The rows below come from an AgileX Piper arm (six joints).
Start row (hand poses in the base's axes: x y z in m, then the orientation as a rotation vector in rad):
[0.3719, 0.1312, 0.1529, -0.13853, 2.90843, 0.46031]
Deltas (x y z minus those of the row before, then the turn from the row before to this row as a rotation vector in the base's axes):
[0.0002, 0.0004, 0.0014, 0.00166, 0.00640, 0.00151]
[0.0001, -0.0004, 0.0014, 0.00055, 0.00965, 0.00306]
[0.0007, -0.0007, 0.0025, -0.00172, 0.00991, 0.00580]
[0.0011, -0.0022, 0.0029, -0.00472, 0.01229, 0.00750]
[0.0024, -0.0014, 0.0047, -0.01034, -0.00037, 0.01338]
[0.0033, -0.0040, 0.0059, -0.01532, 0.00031, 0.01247]
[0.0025, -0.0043, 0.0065, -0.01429, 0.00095, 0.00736]
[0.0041, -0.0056, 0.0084, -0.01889, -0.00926, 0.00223]
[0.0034, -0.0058, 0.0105, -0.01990, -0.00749, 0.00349]
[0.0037, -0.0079, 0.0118, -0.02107, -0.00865, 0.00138]
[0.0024, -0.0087, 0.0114, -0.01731, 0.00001, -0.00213]
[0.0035, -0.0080, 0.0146, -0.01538, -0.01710, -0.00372]
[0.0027, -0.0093, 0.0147, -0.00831, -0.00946, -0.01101]
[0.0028, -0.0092, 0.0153, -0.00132, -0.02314, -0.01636]
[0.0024, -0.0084, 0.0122, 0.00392, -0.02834, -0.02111]
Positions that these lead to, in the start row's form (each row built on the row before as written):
[0.3721, 0.1316, 0.1543, -0.13928, 2.91433, 0.46425]
[0.3722, 0.1312, 0.1557, -0.14183, 2.92380, 0.46750]
[0.3729, 0.1305, 0.1582, -0.14869, 2.93431, 0.46792]
[0.3740, 0.1283, 0.1611, -0.15803, 2.94806, 0.46468]
[0.3764, 0.1269, 0.1658, -0.17914, 2.95124, 0.45123]
[0.3797, 0.1229, 0.1717, -0.19938, 2.95620, 0.43043]
[0.3822, 0.1186, 0.1782, -0.21181, 2.96115, 0.41056]
[0.3863, 0.1130, 0.1866, -0.21856, 2.95703, 0.38098]
[0.3897, 0.1072, 0.1971, -0.22703, 2.95460, 0.35054]
[0.3934, 0.0993, 0.2089, -0.23259, 2.95100, 0.31793]
[0.3958, 0.0906, 0.2203, -0.23164, 2.95488, 0.29222]
[0.3993, 0.0826, 0.2349, -0.22941, 2.94131, 0.26578]
[0.4020, 0.0733, 0.2496, -0.21496, 2.93397, 0.25029]
[0.4048, 0.0641, 0.2649, -0.19266, 2.91181, 0.24184]
[0.4072, 0.0557, 0.2771, -0.16329, 2.88348, 0.23939]

